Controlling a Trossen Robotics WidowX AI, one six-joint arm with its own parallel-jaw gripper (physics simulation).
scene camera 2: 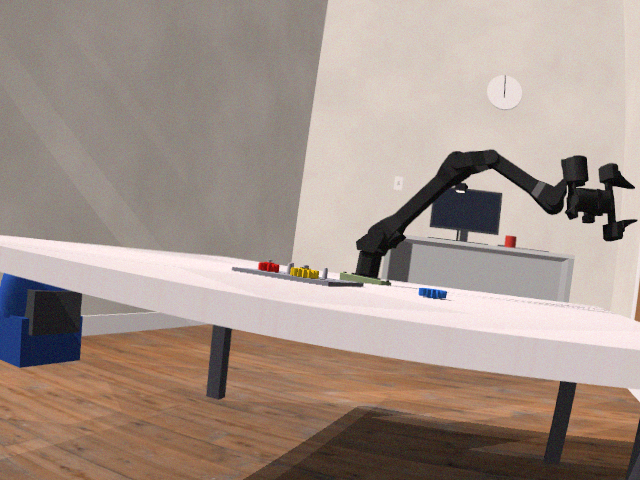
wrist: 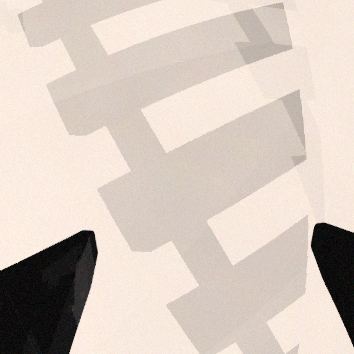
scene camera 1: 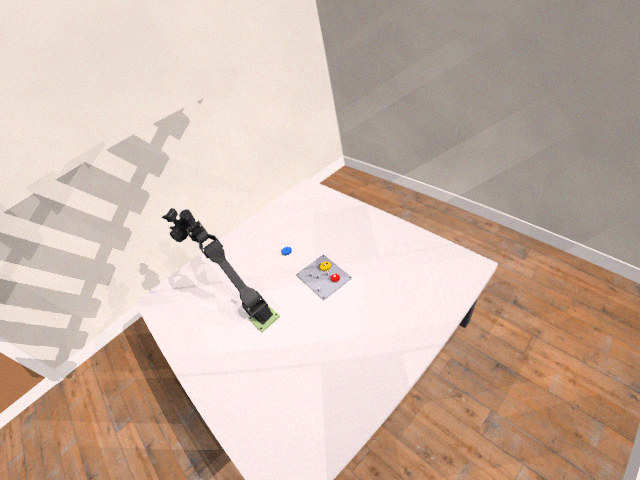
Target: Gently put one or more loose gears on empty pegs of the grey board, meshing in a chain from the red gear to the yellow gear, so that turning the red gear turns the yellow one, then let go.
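Frame: origin at the arm's base, x right, y up, z back, level; millimetres.
Where they show: gripper, fingertip midpoint: [scene camera 2: 635,204] [wrist: 207,240] [scene camera 1: 166,222]; arm's base at its link origin: [scene camera 2: 366,277] [scene camera 1: 263,315].
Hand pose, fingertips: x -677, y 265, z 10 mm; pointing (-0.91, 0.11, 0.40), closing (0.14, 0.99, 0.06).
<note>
Each offset is from my fingertips to the top centre of the thing.
The grey board {dx +748, dy -248, dz -329 mm} [scene camera 1: 333,290] [scene camera 2: 345,283] lies flat on the table. The red gear {dx +808, dy -253, dz -345 mm} [scene camera 1: 334,277] [scene camera 2: 268,267] and yellow gear {dx +724, dy -252, dz -374 mm} [scene camera 1: 325,266] [scene camera 2: 304,272] sit apart on it. Several bare pegs stand on the board, among them one peg {dx +791, dy -249, dz -254 mm} [scene camera 1: 318,289] near a corner in scene camera 1 and one peg {dx +704, dy -249, dz -300 mm} [scene camera 2: 325,273] beside the yellow gear in scene camera 2. A loose blue gear {dx +479, dy -261, dz -348 mm} [scene camera 1: 286,251] [scene camera 2: 432,293] lies flat on the table off the board. My gripper [scene camera 2: 634,204] [wrist: 207,240] is wide open and empty, high up and far from the gears, facing the wall.
The arm rises from a green base plate [scene camera 1: 273,316] [scene camera 2: 364,280] on the white table [scene camera 1: 279,392] [scene camera 2: 170,289], beside the board. A cream wall stands behind the arm in scene camera 1. A grey cabinet [scene camera 2: 475,268] with a monitor [scene camera 2: 466,210] and red cup [scene camera 2: 510,241] stands in the background.
</note>
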